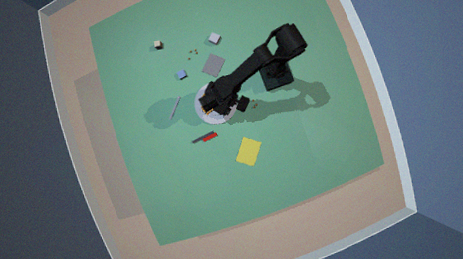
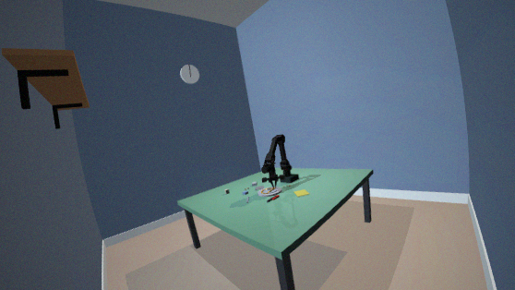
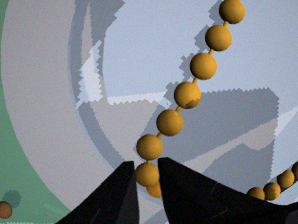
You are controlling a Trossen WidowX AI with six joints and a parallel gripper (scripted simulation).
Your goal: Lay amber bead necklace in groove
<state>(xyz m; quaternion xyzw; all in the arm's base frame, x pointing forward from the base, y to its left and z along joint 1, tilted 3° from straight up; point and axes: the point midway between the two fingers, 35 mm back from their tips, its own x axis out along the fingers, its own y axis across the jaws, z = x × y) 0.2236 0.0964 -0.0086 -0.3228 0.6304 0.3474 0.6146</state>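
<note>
Now: gripper tip 6 cm short of the round grey bead board, 1 cm to the right of it and 1 cm above it. The rest, counted from my gripper tip: blue block (20 cm ahead, 16 cm to the right, 1 cm below); red-handled tool (16 cm to the left, 13 cm ahead, 1 cm below); grey plate (18 cm to the right, 4 cm ahead, 1 cm below).
</note>
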